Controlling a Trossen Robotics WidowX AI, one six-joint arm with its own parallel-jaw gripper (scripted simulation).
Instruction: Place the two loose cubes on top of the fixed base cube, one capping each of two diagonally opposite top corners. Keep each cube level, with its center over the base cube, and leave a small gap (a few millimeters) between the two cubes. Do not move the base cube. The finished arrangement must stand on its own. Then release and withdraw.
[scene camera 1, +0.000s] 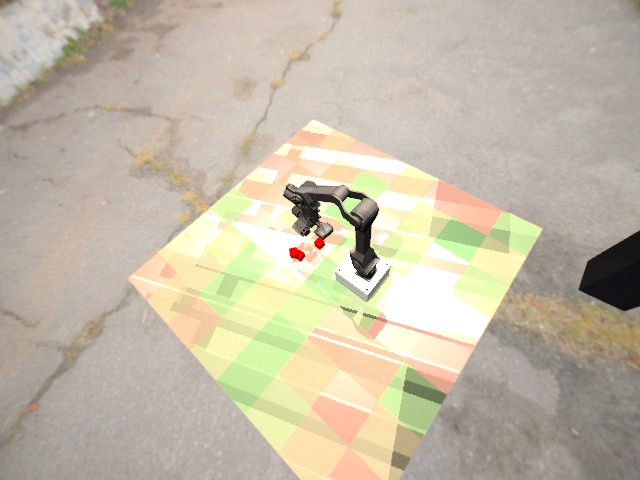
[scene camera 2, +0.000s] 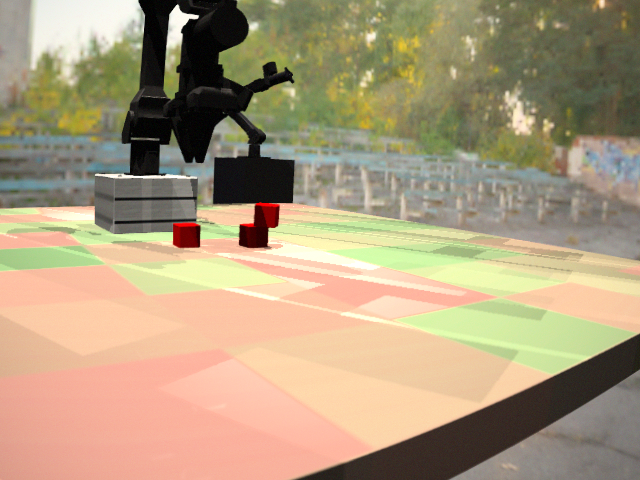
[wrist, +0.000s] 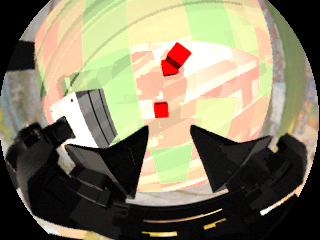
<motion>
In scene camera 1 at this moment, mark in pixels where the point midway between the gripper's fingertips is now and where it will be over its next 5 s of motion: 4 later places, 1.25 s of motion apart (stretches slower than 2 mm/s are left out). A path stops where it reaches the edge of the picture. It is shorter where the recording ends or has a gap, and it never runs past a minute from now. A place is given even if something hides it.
My gripper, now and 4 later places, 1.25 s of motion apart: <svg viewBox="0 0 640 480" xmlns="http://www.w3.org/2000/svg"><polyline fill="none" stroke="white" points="314,230 318,241 318,238 308,237 301,247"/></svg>
</motion>
